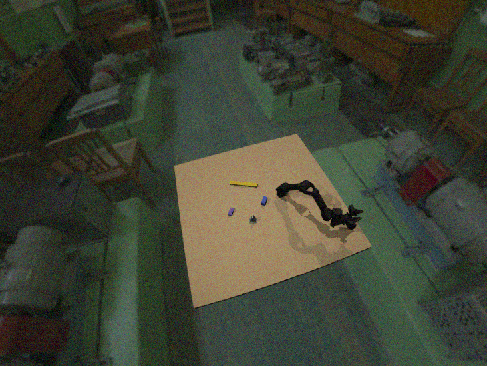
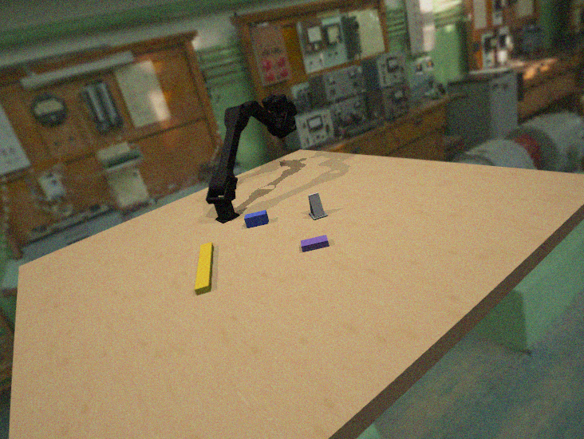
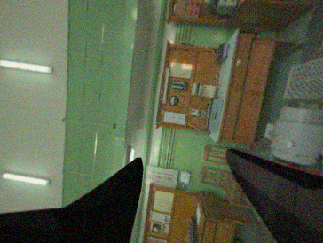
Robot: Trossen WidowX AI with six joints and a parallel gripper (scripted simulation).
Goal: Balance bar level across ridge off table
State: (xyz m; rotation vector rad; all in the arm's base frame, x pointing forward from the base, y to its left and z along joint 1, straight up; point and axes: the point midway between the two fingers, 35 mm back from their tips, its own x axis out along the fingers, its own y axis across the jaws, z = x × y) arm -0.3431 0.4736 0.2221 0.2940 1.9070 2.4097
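Right now my gripper tip is 640 mm short of the yellow bar, 680 mm to the left of it and 220 mm above it. The rest, counted from my gripper tip: blue block: 540 mm ahead, 450 mm to the right, 210 mm below; then purple block: 820 mm ahead, 450 mm to the right, 220 mm below.
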